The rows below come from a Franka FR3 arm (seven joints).
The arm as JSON. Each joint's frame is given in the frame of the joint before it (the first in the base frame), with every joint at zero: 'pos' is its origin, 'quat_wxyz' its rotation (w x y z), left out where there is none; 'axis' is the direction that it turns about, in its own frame. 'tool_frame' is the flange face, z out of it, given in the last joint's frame.
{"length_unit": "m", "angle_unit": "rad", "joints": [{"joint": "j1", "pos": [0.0, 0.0, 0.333], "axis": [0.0, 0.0, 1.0]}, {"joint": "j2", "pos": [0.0, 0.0, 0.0], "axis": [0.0, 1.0, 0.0]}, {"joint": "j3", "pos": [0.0, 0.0, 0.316], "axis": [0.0, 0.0, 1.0]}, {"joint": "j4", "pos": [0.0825, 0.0, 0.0], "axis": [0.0, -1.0, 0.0]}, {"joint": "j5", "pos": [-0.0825, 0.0, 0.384], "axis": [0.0, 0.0, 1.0]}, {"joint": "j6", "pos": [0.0, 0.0, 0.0], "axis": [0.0, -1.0, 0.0]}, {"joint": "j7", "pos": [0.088, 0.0, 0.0], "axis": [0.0, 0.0, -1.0]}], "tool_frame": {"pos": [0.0, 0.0, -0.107], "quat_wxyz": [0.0, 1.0, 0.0, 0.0]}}
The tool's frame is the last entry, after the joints.
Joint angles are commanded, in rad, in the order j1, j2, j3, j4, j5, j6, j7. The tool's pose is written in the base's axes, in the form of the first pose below.
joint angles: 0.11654 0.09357 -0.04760 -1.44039 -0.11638 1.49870 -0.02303
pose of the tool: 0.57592, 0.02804, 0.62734; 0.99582, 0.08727, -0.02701; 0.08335, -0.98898, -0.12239; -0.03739, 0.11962, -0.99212
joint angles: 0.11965 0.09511 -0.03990 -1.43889 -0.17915 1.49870 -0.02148
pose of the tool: 0.57660, 0.02710, 0.62819; 0.99541, 0.09337, -0.02120; 0.08792, -0.97904, -0.18373; -0.03791, 0.18103, -0.98275
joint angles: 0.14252 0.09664 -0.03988 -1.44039 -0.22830 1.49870 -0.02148
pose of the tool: 0.57678, 0.03493, 0.62776; 0.99340, 0.11364, -0.01536; 0.10700, -0.96675, -0.23228; -0.04124, 0.22910, -0.97253
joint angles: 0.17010 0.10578 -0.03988 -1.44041 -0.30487 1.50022 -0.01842
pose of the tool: 0.57942, 0.04306, 0.62491; 0.99084, 0.13484, -0.00714; 0.12616, -0.94332, -0.30697; -0.04812, 0.30326, -0.95169
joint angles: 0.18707 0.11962 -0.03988 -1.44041 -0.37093 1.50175 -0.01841
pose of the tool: 0.58369, 0.04674, 0.61950; 0.98852, 0.15102, -0.00446; 0.13863, -0.91834, -0.37072; -0.06009, 0.36585, -0.92873
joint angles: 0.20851 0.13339 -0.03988 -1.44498 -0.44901 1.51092 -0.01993
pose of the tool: 0.58859, 0.05258, 0.61355; 0.98472, 0.17398, 0.00807; 0.15949, -0.88222, -0.44301; -0.06996, 0.43753, -0.89648
